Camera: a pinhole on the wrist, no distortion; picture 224 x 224 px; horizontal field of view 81.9 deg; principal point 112.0 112.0 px. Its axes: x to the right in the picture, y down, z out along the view. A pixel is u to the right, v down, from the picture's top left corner.
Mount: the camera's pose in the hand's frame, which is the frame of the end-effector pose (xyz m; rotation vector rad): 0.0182 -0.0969 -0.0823 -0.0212 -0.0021 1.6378
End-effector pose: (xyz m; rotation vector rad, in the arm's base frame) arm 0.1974 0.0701 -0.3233 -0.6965 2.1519 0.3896
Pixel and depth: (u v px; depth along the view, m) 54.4 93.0 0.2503
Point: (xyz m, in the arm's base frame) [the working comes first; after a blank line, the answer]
In the camera's frame: -0.1117 -0.0368 0.2503

0.3941 -0.0288 -0.4815
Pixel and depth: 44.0 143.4 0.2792
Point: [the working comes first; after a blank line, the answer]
In the camera's frame: -0.1471 0.0679 0.2792

0.4887 -0.0132 -0.4194
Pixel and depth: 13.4 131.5 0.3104
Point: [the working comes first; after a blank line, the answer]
In the camera's frame: -0.2371 0.0469 0.3104

0.5482 -0.0767 -0.4636
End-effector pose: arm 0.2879 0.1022 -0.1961 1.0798 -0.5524 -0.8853
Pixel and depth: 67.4 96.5 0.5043
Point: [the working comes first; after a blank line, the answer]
In the camera's frame: -0.1743 -0.0606 0.5043

-0.0794 -0.2367 -0.2713
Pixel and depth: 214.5 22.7 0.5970
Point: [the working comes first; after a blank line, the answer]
In the camera's frame: 0.4741 -0.4131 0.5970

0.2509 -0.4080 0.3727
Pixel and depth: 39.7 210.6 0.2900
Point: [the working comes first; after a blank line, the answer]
In the camera's frame: -0.1624 0.2215 0.2900

-0.0699 0.1068 -0.3582
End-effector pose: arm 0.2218 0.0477 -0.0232 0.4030 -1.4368 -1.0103
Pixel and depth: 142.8 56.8 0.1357
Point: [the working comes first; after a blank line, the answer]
In the camera's frame: 0.0324 -0.0580 0.1357

0.1404 -0.0221 -0.0154
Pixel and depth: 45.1 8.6 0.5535
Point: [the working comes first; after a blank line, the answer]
In the camera's frame: -0.2869 -0.4434 0.5535

-0.4180 -0.3449 0.0794
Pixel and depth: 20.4 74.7 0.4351
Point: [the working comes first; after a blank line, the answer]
In the camera's frame: -0.3088 -0.1257 0.4351

-0.2659 -0.1702 -0.1691
